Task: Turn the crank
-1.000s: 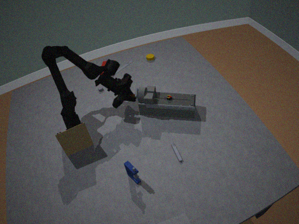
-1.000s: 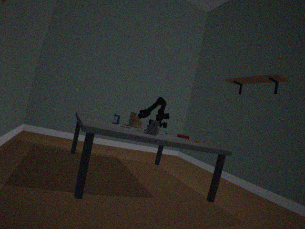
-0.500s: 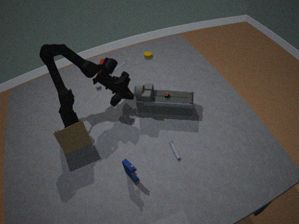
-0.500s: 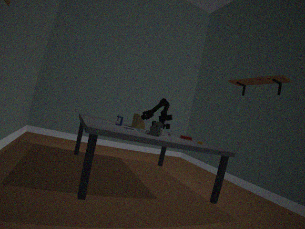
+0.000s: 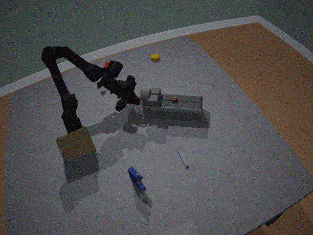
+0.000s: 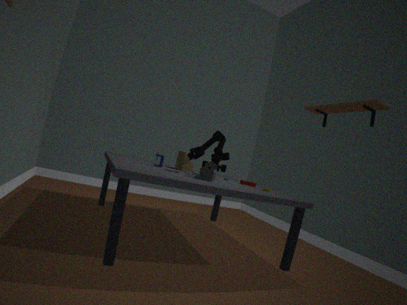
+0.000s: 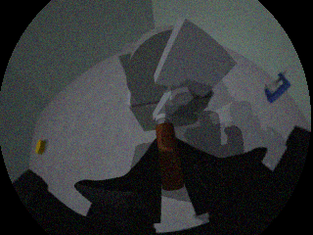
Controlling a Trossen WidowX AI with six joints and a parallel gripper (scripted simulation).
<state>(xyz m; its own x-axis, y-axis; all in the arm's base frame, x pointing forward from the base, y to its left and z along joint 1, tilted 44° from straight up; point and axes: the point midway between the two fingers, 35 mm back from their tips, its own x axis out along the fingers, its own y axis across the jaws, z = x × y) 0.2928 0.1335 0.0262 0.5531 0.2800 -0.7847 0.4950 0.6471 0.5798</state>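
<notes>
My gripper tip is 20 mm past the brown crank handle, 10 mm to the right of it and 30 mm below it. From my gripper tip the other things lie so: grey bar: 60 mm ahead, 340 mm to the right, 30 mm below; red pointer: 140 mm ahead, 100 mm to the right, 50 mm above; small grey block: 140 mm behind, 210 mm to the left, 30 mm below.
</notes>
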